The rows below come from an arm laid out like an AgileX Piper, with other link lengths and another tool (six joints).
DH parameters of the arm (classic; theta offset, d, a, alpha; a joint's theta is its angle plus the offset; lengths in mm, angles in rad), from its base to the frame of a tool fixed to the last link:
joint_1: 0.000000 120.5 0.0 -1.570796
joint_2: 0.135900 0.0 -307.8 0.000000
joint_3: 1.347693 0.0 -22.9 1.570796
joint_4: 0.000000 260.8 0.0 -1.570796
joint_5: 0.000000 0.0 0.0 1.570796
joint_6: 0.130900 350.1 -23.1 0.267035
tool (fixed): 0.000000 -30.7 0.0 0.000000
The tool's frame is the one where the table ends.
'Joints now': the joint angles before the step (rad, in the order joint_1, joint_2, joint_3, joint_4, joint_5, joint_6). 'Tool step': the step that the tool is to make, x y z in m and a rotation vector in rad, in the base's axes. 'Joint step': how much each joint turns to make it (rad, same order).
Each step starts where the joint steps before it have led.
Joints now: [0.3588, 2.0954, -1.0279, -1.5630, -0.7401, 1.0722]
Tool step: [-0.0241, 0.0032, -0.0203, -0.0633, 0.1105, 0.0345]
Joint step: [0.0300, 0.0204, -0.0460, -0.1814, 0.0001, 0.2259]
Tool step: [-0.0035, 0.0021, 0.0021, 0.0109, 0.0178, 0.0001]
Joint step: [-0.0001, 0.0007, 0.0002, -0.0001, -0.0156, 0.0132]
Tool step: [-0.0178, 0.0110, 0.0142, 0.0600, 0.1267, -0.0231]
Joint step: [0.0000, -0.0001, 0.0001, 0.0000, -0.0866, 0.1128]
